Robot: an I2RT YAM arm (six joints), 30 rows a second.
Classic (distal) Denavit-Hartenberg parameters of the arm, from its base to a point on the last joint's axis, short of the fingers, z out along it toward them. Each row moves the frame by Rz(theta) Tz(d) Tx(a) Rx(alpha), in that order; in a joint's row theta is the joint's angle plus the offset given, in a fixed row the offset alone. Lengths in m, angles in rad.
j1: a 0.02, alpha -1.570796, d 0.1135, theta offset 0
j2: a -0.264, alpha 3.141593, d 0, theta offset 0
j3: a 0.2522, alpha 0, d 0, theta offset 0.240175
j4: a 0.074, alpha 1.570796, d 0, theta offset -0.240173
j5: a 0, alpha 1.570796, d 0, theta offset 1.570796
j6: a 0, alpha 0, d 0.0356, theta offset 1.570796
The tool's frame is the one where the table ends.
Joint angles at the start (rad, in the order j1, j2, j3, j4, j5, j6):
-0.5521, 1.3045, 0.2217, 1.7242, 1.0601, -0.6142
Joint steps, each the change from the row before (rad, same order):
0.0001, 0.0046, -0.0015, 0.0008, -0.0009, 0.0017
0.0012, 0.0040, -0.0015, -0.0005, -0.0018, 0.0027
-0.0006, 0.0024, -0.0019, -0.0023, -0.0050, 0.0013
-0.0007, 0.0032, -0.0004, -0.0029, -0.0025, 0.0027
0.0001, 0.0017, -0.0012, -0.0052, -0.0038, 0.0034
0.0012, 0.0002, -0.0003, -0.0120, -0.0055, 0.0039
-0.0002, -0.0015, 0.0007, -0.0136, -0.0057, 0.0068
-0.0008, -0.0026, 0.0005, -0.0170, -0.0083, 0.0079
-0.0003, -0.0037, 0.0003, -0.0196, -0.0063, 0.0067
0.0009, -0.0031, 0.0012, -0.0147, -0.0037, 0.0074
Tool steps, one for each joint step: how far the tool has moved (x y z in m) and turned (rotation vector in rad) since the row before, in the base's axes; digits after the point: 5 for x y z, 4 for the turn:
0.00030, -0.00015, -0.00108, 0.0021, 0.0032, 0.0013
0.00046, 0.00002, -0.00105, 0.0019, 0.0031, 0.0034
0.00020, -0.00016, -0.00095, 0.0008, 0.0059, 0.0038
0.00039, -0.00035, -0.00082, 0.0019, 0.0037, 0.0021
0.00039, -0.00014, -0.00090, 0.0020, 0.0048, 0.0042
0.00084, -0.00013, -0.00092, 0.0035, 0.0086, 0.0068
0.00068, -0.00034, -0.00051, 0.0026, 0.0049, 0.0065
0.00069, -0.00043, -0.00060, 0.0028, 0.0067, 0.0084
0.00066, -0.00034, -0.00071, 0.0048, 0.0086, 0.0069
0.00069, -0.00013, -0.00026, 0.0033, 0.0028, 0.0061

